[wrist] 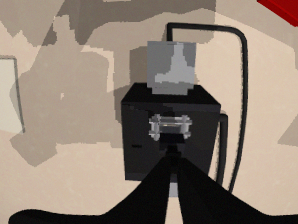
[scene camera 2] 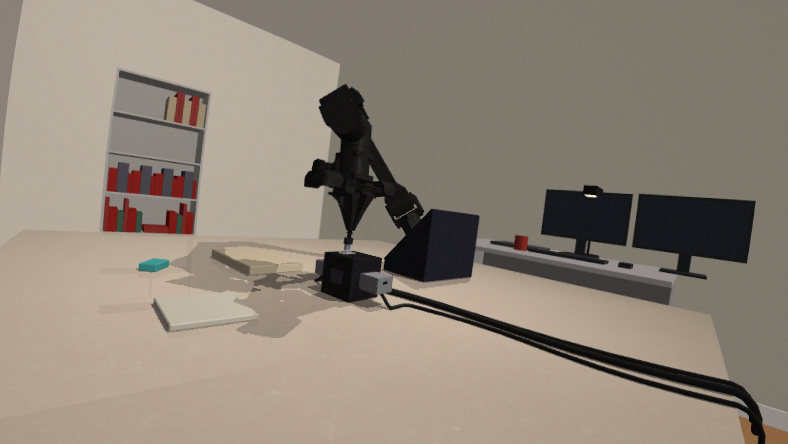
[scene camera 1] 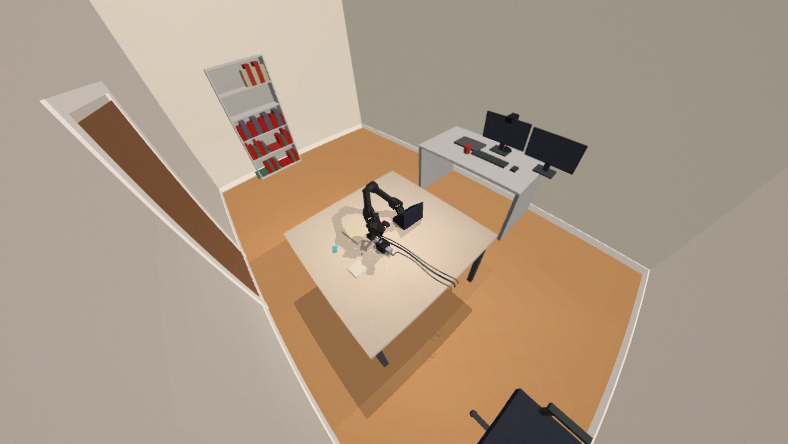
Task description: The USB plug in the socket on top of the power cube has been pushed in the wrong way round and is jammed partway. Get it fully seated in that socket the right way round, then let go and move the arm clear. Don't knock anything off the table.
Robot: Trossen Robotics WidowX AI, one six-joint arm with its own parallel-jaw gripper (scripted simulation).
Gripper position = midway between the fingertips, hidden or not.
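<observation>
Black power cube (wrist: 141, 153) visible. USB plug (wrist: 172, 143) carried by my gripper (scene camera 2: 350, 230). Wrist view too: gripper (wrist: 173, 164).
</observation>
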